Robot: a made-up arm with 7 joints.
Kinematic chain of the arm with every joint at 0, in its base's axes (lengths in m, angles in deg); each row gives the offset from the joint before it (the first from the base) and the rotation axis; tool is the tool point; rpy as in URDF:
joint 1: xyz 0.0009 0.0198 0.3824 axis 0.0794 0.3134 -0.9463
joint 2: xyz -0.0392 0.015 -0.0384 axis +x
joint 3: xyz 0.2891 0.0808 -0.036 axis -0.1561 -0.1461 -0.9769
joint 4: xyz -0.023 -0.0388 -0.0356 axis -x
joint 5: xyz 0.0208 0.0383 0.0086 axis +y
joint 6: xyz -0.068 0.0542 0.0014 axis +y
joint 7: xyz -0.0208 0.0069 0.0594 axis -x
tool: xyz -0.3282 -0.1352 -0.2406 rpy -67.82 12 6.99
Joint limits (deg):
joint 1: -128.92..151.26
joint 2: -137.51..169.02
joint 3: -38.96..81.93
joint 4: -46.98..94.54
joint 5: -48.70..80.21
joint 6: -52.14..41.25
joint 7: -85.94..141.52
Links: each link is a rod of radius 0.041 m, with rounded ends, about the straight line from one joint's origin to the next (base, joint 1, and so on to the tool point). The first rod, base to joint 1, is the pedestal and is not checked.
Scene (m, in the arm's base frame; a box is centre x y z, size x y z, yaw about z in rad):
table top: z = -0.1
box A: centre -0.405 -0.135 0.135 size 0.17 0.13 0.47 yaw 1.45
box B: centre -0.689 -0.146 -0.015 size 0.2 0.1 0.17 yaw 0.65
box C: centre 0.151 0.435 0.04 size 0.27 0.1 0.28 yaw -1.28
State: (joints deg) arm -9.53 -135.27 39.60 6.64 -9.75 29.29 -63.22
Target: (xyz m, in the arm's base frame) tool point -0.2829 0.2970 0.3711
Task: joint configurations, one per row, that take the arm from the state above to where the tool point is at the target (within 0.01 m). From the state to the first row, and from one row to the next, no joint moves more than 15 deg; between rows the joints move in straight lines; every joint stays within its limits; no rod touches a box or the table.
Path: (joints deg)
1: -21.80 -131.37 25.66 -3.25 -6.16 29.52 -65.60
2: -34.08 -127.48 11.73 -13.15 -2.57 29.75 -67.98
3: -46.35 -123.58 -2.21 -23.04 1.02 29.97 -70.36
4: -58.62 -119.68 -16.14 -32.94 4.61 30.20 -72.74
5: -53.74 -106.01 -11.04 -37.62 14.10 33.88 -74.09
6: -48.85 -92.33 -5.95 -42.30 23.60 37.57 -75.44
7: -43.96 -78.65 -0.85 -46.98 33.09 41.25 -76.79

